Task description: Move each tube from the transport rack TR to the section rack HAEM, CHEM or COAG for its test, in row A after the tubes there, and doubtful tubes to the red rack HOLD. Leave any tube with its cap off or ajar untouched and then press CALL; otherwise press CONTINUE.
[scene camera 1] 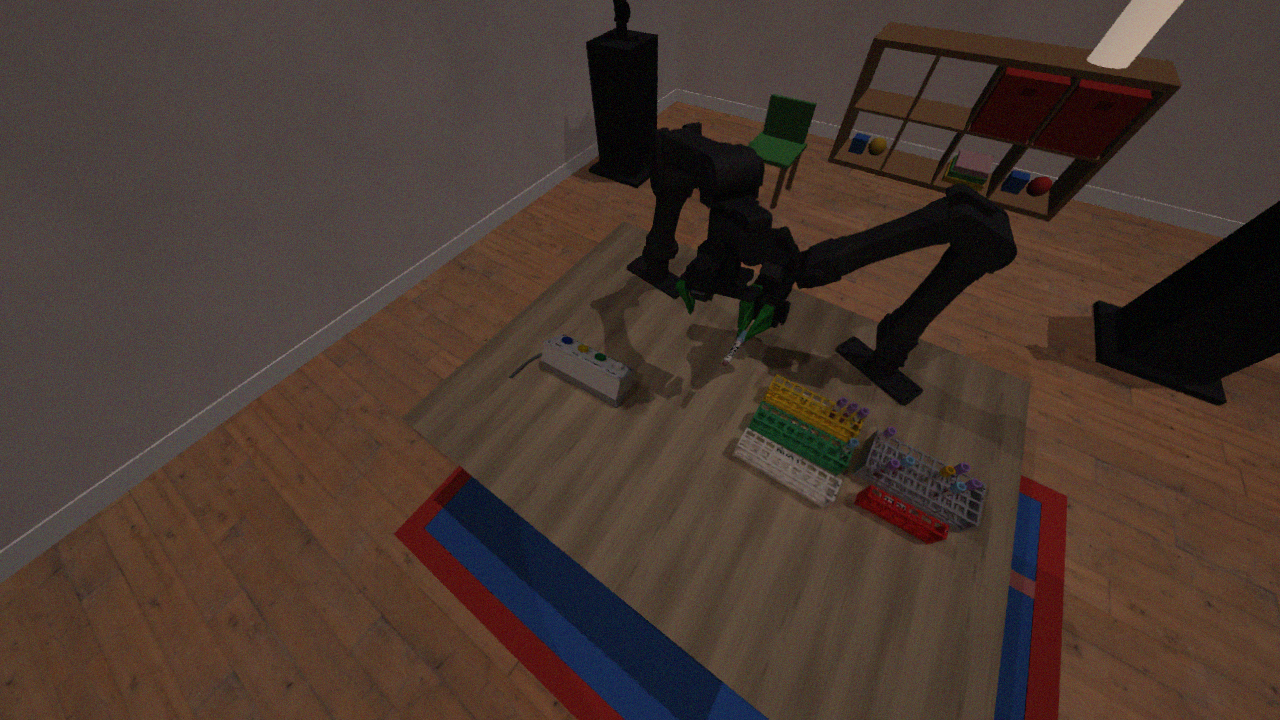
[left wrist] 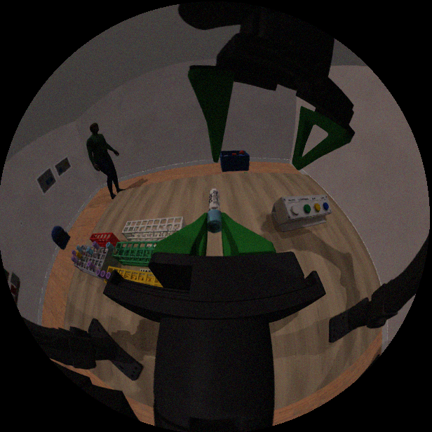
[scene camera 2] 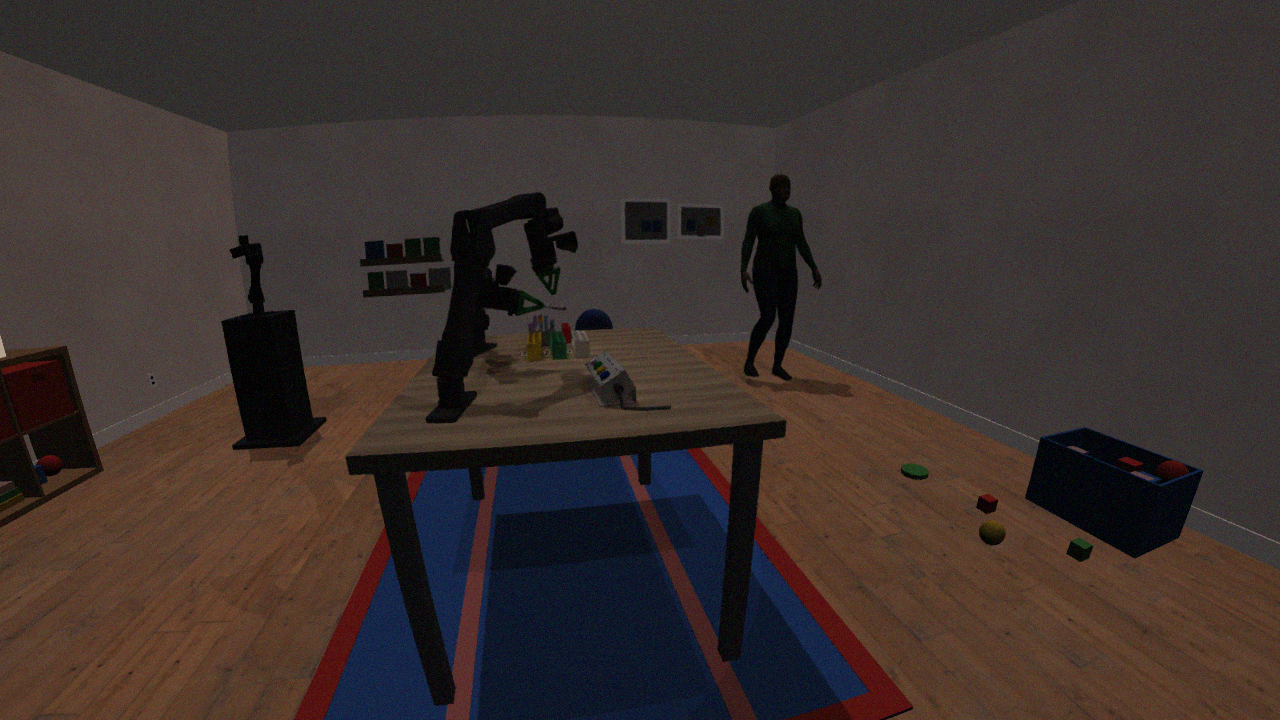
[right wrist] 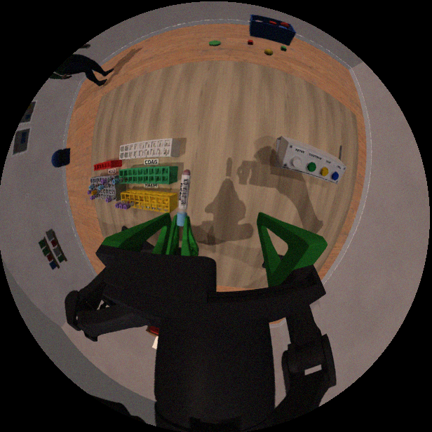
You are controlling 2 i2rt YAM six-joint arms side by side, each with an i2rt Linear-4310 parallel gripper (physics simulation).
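Places are measured from the left arm's base along level axes (x back, y right, z up), in millimetres.
Pixels of known places: left gripper, fingertip midpoint: [scene camera 1: 741, 338] [scene camera 2: 543, 305]; right gripper, fingertip midpoint: [scene camera 1: 714, 319] [scene camera 2: 551, 290]; left arm's base, origin of the base link: [scene camera 1: 876, 370] [scene camera 2: 477, 351]; right arm's base, origin of the base link: [scene camera 1: 657, 277] [scene camera 2: 453, 407].
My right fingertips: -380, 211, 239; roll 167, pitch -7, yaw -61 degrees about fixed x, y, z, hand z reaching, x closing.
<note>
For each thing: its top centre in the pictures, then the offset to it from my right fingertips, as dx, dy, dz.
- labelled tube, middle of its top: [scene camera 1: 735, 344] [scene camera 2: 552, 301] +18, -50, -39
- grey transport rack, middle of its top: [scene camera 1: 924, 474] [scene camera 2: 543, 326] +199, -422, -182
- yellow rack, middle of its top: [scene camera 1: 815, 402] [scene camera 2: 533, 337] +147, -198, -182
- green rack, middle of its top: [scene camera 1: 802, 431] [scene camera 2: 557, 336] +74, -230, -182
- white rack, middle of its top: [scene camera 1: 787, 462] [scene camera 2: 579, 335] +1, -259, -182
- red rack, middle of its top: [scene camera 1: 907, 510] [scene camera 2: 566, 325] +114, -444, -182
- button box, middle of its top: [scene camera 1: 584, 355] [scene camera 2: 608, 359] -211, +179, -155
My left gripper [scene camera 1: 752, 322] [scene camera 2: 540, 307] [left wrist: 214, 217] [right wrist: 181, 215] is shut on the light-blue cap of a labelled tube [scene camera 1: 736, 344] [scene camera 2: 556, 308] [left wrist: 214, 199] [right wrist: 184, 192], held above the table, tilted near level in scene camera 2. My right gripper [scene camera 1: 716, 305] [scene camera 2: 549, 286] [left wrist: 261, 161] [right wrist: 213, 217] is open and empty close beside it. The grey transport rack [scene camera 1: 913, 490] holds several purple, light-blue and yellow caps. The yellow rack [scene camera 1: 796, 398] [right wrist: 155, 200] by the HAEM label has purple caps. The green rack [scene camera 1: 787, 429] [right wrist: 147, 175] by COAG has a light-blue cap. Print on the held tube is unreadable.
A white rack [scene camera 1: 778, 461] [left wrist: 155, 227] [right wrist: 147, 149] stands beyond the green one. The red rack [scene camera 1: 899, 514] [left wrist: 104, 239] stands next to the transport rack. A button box [scene camera 1: 586, 371] [left wrist: 300, 215] [right wrist: 300, 162] stands apart, with white, green, yellow and blue buttons.
</note>
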